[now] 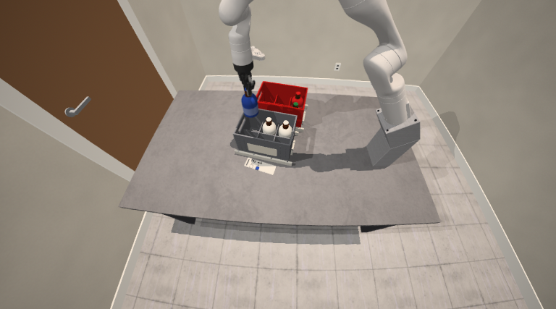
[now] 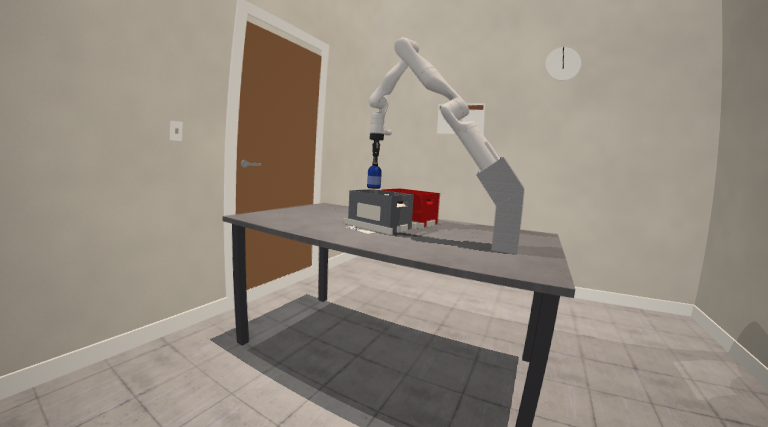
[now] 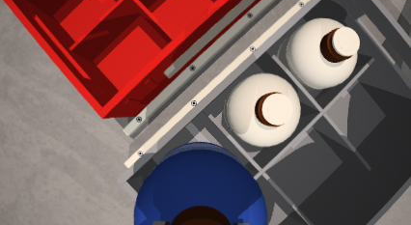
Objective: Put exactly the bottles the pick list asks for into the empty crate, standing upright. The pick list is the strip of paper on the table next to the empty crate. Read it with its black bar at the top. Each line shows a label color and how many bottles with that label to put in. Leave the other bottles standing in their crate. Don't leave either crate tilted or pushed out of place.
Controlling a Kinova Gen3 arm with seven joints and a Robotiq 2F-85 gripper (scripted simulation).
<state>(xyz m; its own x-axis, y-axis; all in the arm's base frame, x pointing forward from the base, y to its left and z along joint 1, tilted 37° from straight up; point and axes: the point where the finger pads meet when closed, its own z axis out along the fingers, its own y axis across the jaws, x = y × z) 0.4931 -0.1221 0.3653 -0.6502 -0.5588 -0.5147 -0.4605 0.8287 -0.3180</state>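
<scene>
The blue-label bottle lies 70 mm below my hand. The rest, counted from my hand: red crate (250 mm below, 160 mm to the right, 140 mm behind); green-label bottle (250 mm below, 220 mm behind, 100 mm to the right); grey crate (250 mm below, 80 mm behind, 60 mm to the left).
</scene>
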